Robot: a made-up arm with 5 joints.
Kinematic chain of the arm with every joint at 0, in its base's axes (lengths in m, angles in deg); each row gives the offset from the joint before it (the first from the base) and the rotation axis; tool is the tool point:
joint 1: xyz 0 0 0.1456 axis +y
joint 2: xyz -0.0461 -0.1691 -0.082 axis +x
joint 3: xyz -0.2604 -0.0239 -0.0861 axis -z
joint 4: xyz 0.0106 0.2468 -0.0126 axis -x
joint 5: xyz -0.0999 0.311 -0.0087 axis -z
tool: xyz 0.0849 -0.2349 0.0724
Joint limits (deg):
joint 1: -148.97..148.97
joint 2: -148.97..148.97
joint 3: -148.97..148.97
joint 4: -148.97..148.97
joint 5: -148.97..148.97
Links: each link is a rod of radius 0.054 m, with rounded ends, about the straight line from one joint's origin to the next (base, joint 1, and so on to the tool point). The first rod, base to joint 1, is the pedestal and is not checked.
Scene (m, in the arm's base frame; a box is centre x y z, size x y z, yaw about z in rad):
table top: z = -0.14
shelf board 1: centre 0.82 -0.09 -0 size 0.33 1.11 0.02 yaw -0.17
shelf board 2: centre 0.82 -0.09 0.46 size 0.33 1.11 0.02 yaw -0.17
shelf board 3: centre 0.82 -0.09 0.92 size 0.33 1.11 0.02 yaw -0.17
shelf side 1: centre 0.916 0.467 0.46 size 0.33 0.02 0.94 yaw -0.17
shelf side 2: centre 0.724 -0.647 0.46 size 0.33 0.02 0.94 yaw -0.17
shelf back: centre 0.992 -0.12 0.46 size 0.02 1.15 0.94 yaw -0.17
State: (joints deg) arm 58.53 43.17 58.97 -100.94 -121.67
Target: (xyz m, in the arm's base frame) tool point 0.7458 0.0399 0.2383
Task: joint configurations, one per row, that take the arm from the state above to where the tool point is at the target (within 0.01 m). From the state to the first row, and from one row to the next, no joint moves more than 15 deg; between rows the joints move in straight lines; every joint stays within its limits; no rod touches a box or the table.
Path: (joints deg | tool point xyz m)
1: 71.52 44.76 44.79 -87.08 -127.13 | 0.2296 -0.4026 0.3548
2: 84.50 46.35 30.61 -73.22 -132.59 | 0.3865 -0.3039 0.2944
3: 97.49 47.94 16.43 -59.36 -138.05 | 0.5190 -0.1823 0.2484
4: 110.47 49.53 2.25 -45.50 -143.51 | 0.6359 -0.0609 0.2298
5: 123.46 51.12 -11.93 -31.64 -148.97 | 0.7458 0.0399 0.2383

